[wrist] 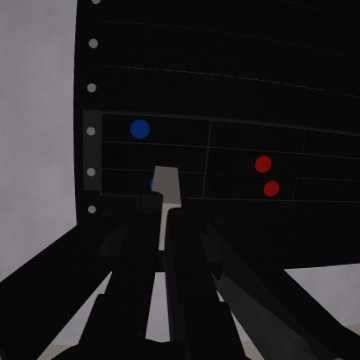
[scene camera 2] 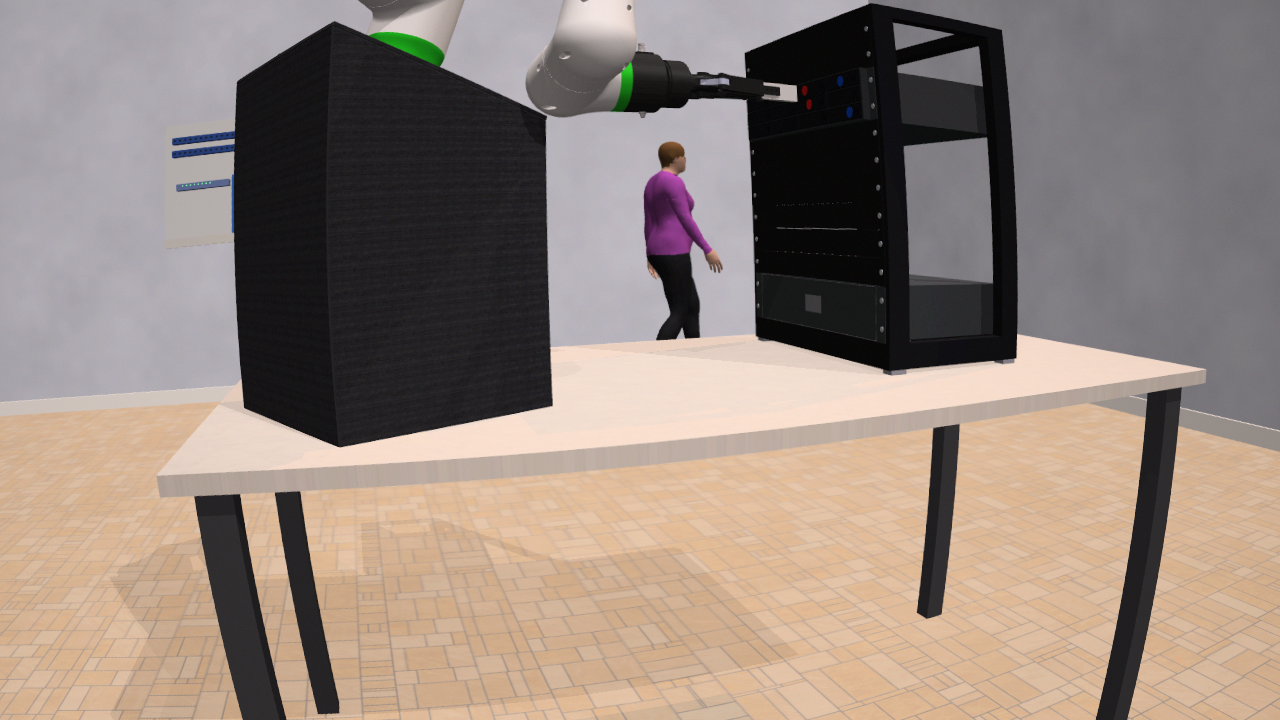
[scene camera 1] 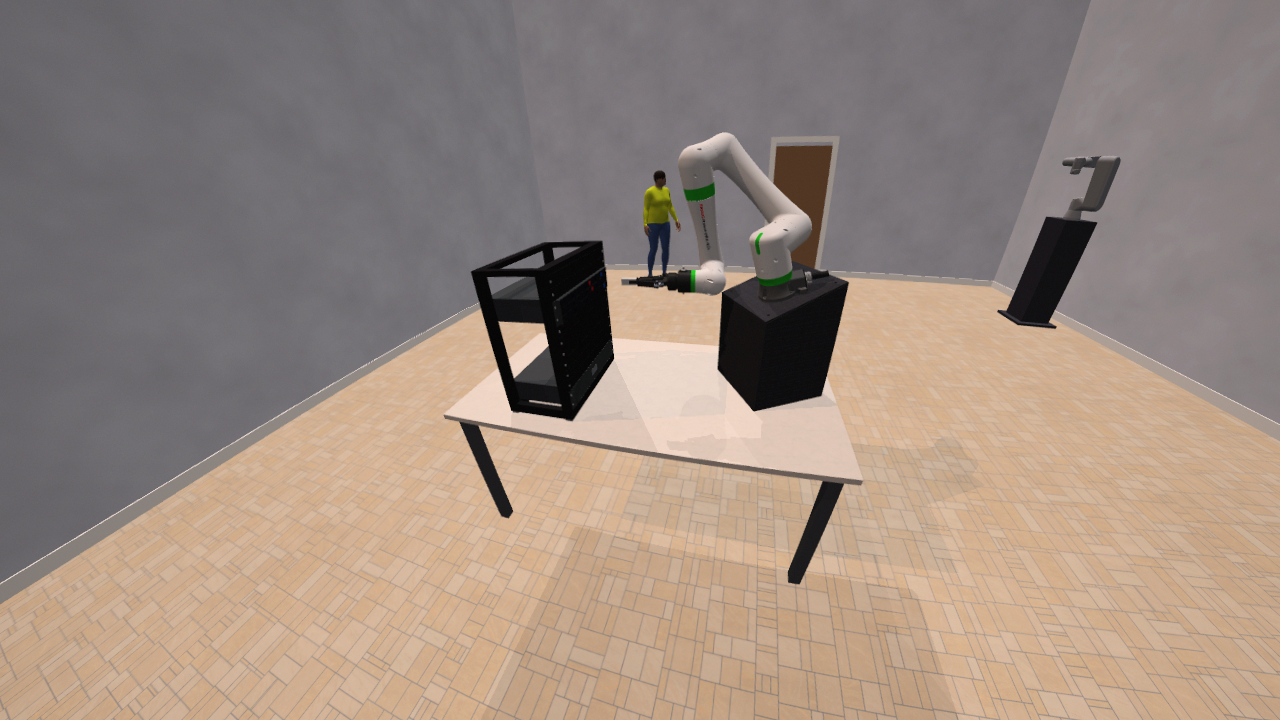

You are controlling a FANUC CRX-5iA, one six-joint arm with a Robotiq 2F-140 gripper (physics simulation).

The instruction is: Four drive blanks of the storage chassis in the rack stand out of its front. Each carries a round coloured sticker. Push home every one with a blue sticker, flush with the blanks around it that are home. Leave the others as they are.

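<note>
The black rack (scene camera 1: 586, 331) (scene camera 2: 884, 223) stands on the table, with the storage chassis near its top. In the wrist view, a blue sticker (wrist: 140, 129) (scene camera 2: 849, 111) is in the left column. Another blue sticker (wrist: 151, 183) (scene camera 2: 839, 80) is mostly hidden behind the fingertip. Two red stickers, one (wrist: 263, 164) (scene camera 2: 808, 103) and another (wrist: 271, 188) (scene camera 2: 804, 90), are in the column to the right. How far each dark blank stands out is hard to tell. My gripper (scene camera 1: 628, 282) (scene camera 2: 787, 92) (wrist: 164, 184) is shut and empty, pointing at the chassis with a gap before the rack front.
The arm's black pedestal (scene camera 1: 778, 344) (scene camera 2: 393, 250) stands on the table (scene camera 1: 698, 447) (scene camera 2: 698, 429), opposite the rack. A lower rack unit (scene camera 2: 819, 304) is near the rack's bottom. People stand beyond the table. Another arm (scene camera 1: 1099, 188) stands far off at the right in scene camera 1.
</note>
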